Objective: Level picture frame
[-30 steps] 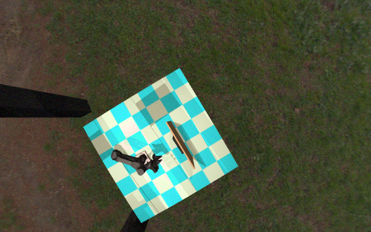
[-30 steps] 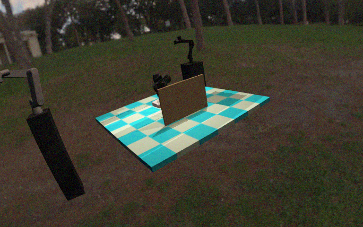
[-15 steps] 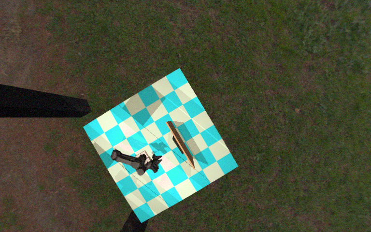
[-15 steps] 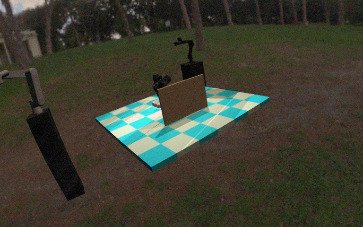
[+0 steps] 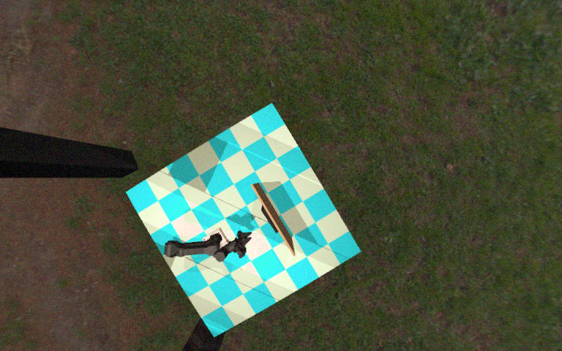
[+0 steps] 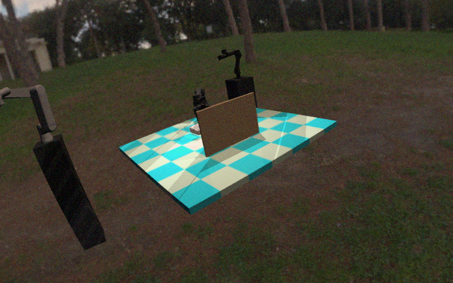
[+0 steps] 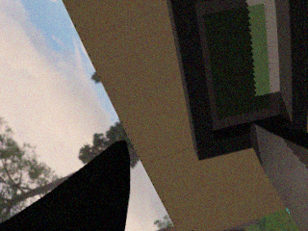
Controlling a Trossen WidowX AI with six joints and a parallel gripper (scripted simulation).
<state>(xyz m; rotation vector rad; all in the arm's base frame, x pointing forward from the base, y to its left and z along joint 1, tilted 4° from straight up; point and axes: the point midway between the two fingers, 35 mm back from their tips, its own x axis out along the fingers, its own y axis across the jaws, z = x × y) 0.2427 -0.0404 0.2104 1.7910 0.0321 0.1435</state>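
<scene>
Now: gripper tip 150 mm short of the picture frame, 40 mm to the right of it and 70 mm above it. Also, from my gripper tip: wall panel 160 mm ahead, 40 mm to the left, 80 mm below.
</scene>
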